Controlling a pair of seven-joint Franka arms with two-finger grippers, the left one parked.
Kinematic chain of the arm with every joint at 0, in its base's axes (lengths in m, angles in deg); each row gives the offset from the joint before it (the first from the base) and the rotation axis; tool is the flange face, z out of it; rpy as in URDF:
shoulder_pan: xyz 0 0 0.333 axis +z
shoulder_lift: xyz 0 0 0 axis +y
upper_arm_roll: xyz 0 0 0.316 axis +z
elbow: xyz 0.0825 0 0 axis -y
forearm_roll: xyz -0.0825 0 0.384 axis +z
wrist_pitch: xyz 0 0 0 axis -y
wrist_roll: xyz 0.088 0 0 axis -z
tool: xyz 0 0 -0.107 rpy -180 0 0
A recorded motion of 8 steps. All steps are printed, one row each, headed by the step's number.
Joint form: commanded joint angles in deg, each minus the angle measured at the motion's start. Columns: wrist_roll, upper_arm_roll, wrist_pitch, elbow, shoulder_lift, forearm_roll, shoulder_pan.
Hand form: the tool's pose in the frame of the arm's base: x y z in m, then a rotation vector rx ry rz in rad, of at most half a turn. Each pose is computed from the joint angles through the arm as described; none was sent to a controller.
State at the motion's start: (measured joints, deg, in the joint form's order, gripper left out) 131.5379 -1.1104 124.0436 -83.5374 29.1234 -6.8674 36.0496
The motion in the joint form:
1: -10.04 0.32 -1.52 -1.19 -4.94 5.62 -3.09
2: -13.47 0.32 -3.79 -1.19 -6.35 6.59 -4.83
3: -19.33 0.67 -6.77 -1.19 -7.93 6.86 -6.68
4: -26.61 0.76 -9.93 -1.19 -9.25 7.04 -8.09
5: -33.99 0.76 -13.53 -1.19 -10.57 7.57 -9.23
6: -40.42 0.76 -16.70 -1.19 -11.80 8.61 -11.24
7: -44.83 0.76 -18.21 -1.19 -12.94 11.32 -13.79
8: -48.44 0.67 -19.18 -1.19 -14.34 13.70 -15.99
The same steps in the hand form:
1: 0.5968 0.3761 0.4578 -2.0840 2.0364 -0.1151
2: 0.6020 0.3550 0.4707 -2.1165 2.0236 -0.1025
3: 0.6039 0.3346 0.4842 -2.2084 1.9618 -0.1017
4: 0.6039 0.3167 0.4942 -2.3326 1.8669 -0.0990
5: 0.6011 0.3009 0.5033 -2.4584 1.7619 -0.0766
6: 0.6024 0.2771 0.5122 -2.5409 1.6843 -0.0395
7: 0.6070 0.2512 0.5230 -2.5428 1.6454 0.0151
8: 0.6093 0.2280 0.5376 -2.5288 1.6080 0.0469

